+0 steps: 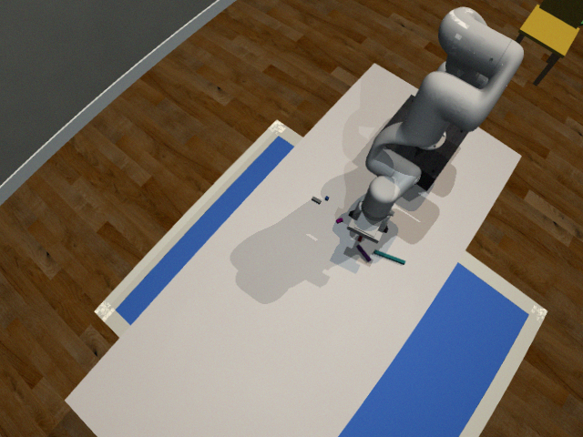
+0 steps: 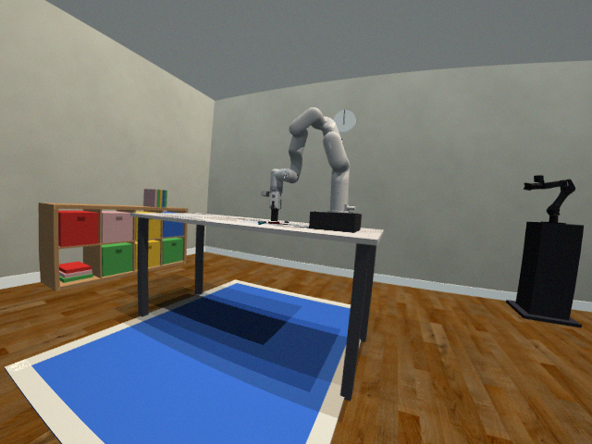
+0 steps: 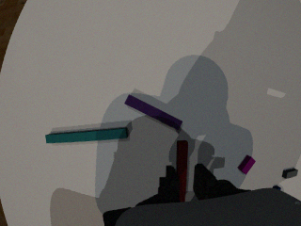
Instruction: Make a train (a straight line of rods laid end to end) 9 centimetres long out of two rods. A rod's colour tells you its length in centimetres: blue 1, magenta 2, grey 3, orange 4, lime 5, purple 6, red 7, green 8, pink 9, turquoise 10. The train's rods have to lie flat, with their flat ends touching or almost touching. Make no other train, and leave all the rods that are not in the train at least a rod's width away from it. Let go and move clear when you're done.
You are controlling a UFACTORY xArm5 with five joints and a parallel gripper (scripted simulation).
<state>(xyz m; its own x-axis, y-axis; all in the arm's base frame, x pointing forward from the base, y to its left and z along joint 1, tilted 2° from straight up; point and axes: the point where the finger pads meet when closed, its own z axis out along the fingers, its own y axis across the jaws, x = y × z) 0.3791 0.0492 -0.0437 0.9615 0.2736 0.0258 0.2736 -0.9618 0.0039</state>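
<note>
My hand is 3 cm above the red rod. From my hand the other things lie so: turquoise rod: 1 cm ahead, 11 cm to the left, 3 cm below; magenta rod: 2 cm ahead, 8 cm to the right, 3 cm below; purple rod: 6 cm ahead, 5 cm to the left, 3 cm below.
</note>
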